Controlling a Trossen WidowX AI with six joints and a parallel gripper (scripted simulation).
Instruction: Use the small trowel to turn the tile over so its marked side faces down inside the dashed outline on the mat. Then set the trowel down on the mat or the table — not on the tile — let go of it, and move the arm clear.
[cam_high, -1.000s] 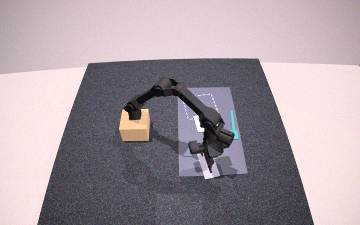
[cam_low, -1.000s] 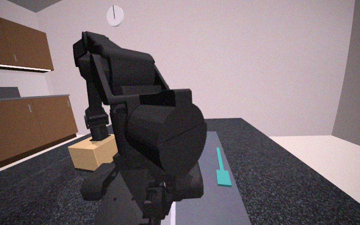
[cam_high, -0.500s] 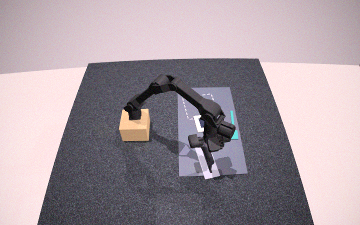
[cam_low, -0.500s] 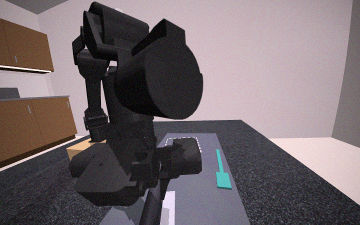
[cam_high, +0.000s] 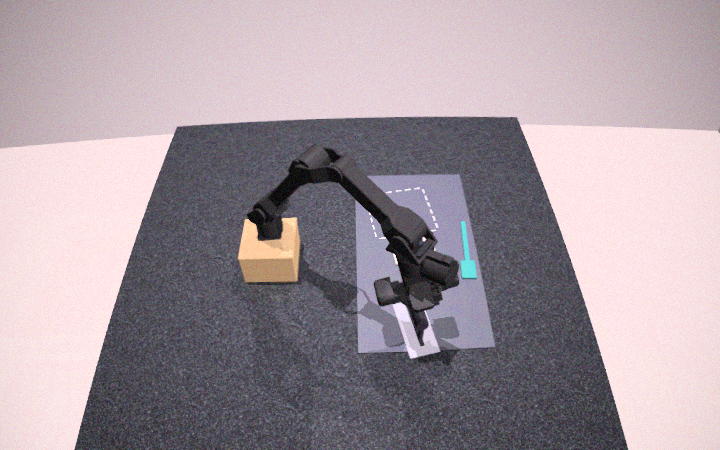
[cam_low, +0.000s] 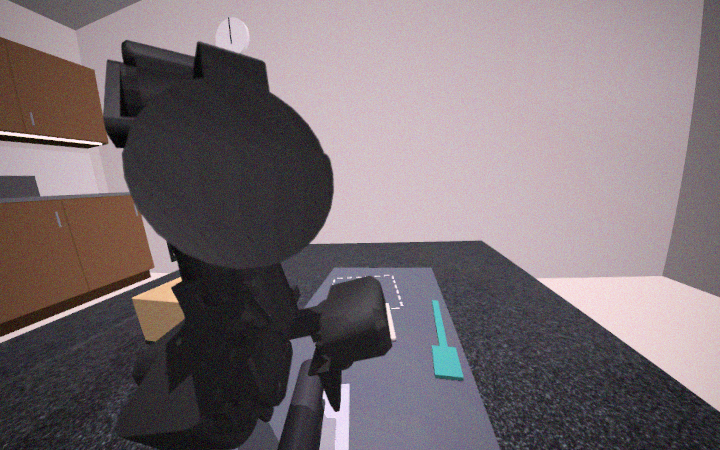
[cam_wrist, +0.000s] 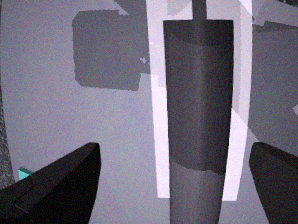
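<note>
Right now my gripper tip is 40 mm short of the grey mat, 240 mm to the right of it and 120 mm above it. From my gripper tip the other things lie so: teal trowel 180 mm ahead, 210 mm to the left, 100 mm below; then tile 30 mm ahead, 260 mm to the left, 100 mm below.
</note>
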